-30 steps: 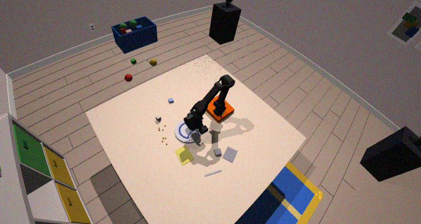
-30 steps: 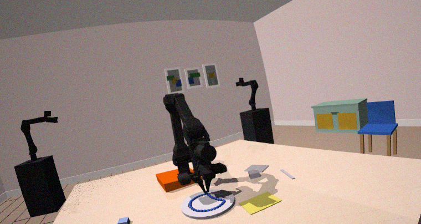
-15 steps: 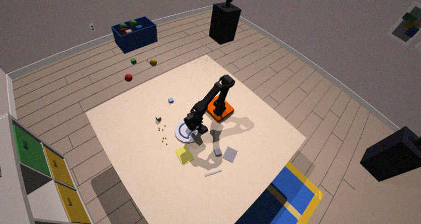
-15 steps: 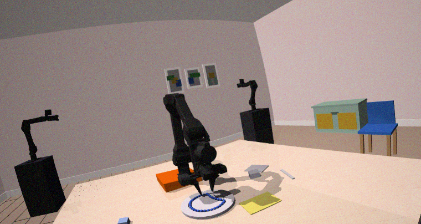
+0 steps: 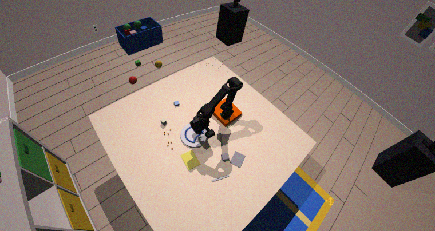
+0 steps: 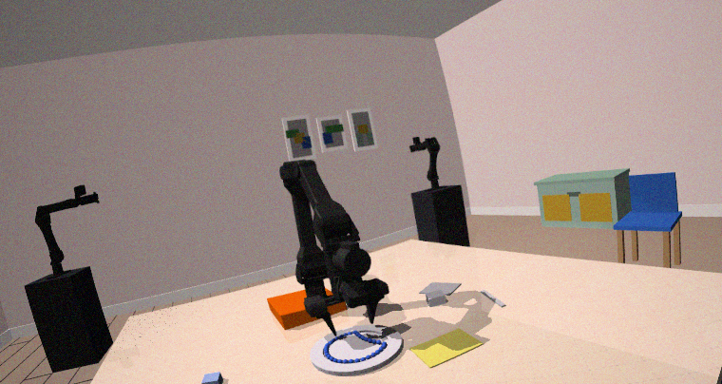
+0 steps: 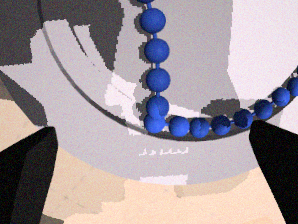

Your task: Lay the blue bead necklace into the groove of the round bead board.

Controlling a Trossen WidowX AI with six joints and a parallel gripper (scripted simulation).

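Right now my gripper tip is 60 mm short of the round bead board, 20 mm to the left of it and 10 mm above it. From my gripper tip the other things lie so: yellow sheet 190 mm ahead, 120 mm to the left, 20 mm below; small grey block 10 mm behind, 240 mm to the left, 10 mm below; pale cube 200 mm ahead, 230 mm to the right.
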